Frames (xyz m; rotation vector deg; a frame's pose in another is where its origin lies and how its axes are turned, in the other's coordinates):
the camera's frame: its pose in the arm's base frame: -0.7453 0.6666 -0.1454 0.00 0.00 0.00
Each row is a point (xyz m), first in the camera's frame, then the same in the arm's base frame.
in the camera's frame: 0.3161 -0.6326 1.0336
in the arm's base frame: -0.4292 0.0340 0.8882
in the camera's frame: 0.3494 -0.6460 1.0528
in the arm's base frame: -0.3959 0.0206 0.9074
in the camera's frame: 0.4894 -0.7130 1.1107
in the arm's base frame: -0.2559 -0.0464 0.9653
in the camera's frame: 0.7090 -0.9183 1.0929
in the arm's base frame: -0.0363 -0.2517 0.9475
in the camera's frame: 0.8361 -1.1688 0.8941
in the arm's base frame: 0.0908 -0.5022 0.7487
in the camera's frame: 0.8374 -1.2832 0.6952
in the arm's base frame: 0.0921 -0.6166 0.5498
